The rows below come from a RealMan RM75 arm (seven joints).
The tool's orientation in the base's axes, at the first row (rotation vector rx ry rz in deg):
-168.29 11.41 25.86
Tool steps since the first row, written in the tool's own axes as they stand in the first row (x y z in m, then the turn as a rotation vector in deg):
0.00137 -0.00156 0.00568 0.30 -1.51 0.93
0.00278 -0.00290 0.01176 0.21 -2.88 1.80
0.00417 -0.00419 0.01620 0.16 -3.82 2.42
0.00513 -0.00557 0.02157 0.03 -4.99 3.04
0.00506 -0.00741 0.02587 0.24 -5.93 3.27
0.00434 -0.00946 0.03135 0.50 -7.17 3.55
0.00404 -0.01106 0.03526 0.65 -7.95 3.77
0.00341 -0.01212 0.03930 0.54 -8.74 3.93
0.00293 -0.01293 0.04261 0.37 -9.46 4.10
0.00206 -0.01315 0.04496 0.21 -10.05 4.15
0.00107 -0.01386 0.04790 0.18 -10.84 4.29
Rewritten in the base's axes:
-0.00009 0.00240 -0.00555 0.25 1.61 -0.76
-0.00028 0.00466 -0.01152 0.13 3.12 -1.35
-0.00004 0.00658 -0.01594 0.05 4.15 -1.79
-0.00045 0.00879 -0.02110 -0.06 5.42 -2.17
-0.00146 0.01137 -0.02486 0.21 6.36 -2.32
-0.00339 0.01444 -0.02951 0.57 7.60 -2.49
-0.00454 0.01675 -0.03288 0.77 8.38 -2.63
-0.00613 0.01858 -0.03634 0.75 9.20 -2.64
-0.00741 0.02002 -0.03919 0.65 9.95 -2.65
-0.00887 0.02075 -0.04110 0.58 10.55 -2.56
-0.01053 0.02208 -0.04346 0.63 11.35 -2.57

